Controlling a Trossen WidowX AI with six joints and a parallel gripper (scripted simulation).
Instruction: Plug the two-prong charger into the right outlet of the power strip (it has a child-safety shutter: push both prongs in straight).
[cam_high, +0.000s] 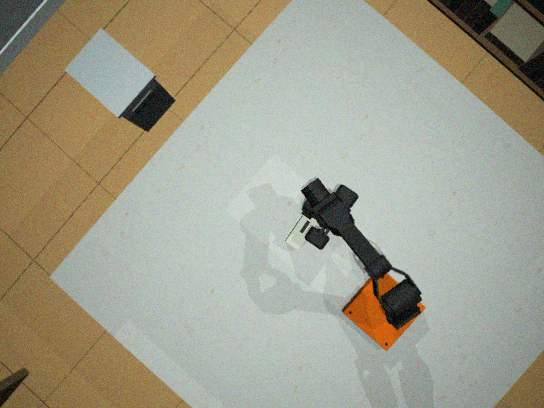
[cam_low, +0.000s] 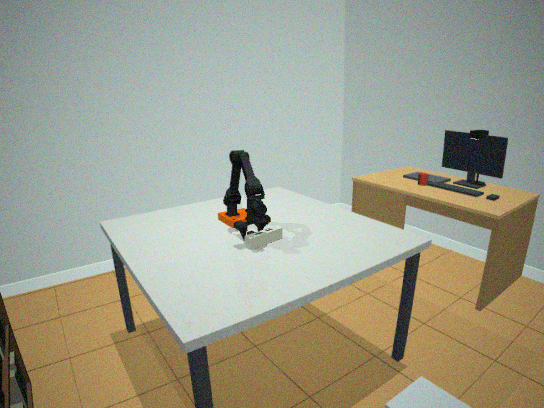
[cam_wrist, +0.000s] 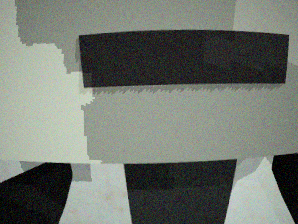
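The black two-prong charger is 2 cm ahead of my gripper tip and 1 cm above it.
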